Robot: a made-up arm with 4 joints.
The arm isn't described. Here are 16 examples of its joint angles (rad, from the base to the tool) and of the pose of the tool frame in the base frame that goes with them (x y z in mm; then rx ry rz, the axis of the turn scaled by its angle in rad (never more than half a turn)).
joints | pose
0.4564 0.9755 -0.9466 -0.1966 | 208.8 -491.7 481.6 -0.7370 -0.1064 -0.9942
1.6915 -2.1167 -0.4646 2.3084 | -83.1 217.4 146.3 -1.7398 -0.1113 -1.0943
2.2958 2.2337 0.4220 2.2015 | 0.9 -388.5 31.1 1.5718 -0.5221 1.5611
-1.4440 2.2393 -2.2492 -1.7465 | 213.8 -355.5 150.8 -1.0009 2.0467 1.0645
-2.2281 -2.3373 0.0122 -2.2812 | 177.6 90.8 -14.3 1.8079 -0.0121 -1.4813
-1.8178 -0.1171 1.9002 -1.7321 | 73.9 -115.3 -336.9 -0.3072 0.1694 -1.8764
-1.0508 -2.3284 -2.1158 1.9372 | 285.8 251.9 283.6 -1.0772 0.2820 0.5538
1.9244 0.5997 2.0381 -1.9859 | -285.6 -268.9 342.3 -2.0255 0.9268 0.4504
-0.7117 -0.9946 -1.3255 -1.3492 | 372.1 184.3 126.7 0.1042 -1.1659 1.5452
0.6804 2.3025 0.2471 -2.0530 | -206.1 -271.1 224.6 1.6526 1.2921 2.2620
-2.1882 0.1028 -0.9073 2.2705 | -132.2 -309.1 -319.5 1.0232 -1.6360 0.1507
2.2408 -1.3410 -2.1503 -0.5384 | -285.2 306.8 100.0 1.6575 1.1393 0.7927
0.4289 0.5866 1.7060 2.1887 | 353.8 -148.6 497.5 0.8698 0.8136 1.5198
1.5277 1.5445 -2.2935 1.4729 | -350.3 -523.4 132.4 0.6343 1.6561 -1.7718
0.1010 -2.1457 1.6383 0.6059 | -215.3 243.6 274.8 0.3429 2.0134 1.9580
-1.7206 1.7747 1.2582 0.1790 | 174.9 -569.4 38.3 -0.3840 0.3378 -1.5983
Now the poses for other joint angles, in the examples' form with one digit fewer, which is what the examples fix.
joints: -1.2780 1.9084 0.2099 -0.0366
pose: 179 -530 225 -1.075 0.636 -1.630
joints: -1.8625 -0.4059 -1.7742 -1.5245
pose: 119 54 -334 0.501 -0.114 1.686
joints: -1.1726 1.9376 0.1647 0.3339
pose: 124 -538 237 -0.719 0.829 -1.895
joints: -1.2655 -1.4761 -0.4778 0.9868
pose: 195 331 -107 -0.204 1.433 1.659
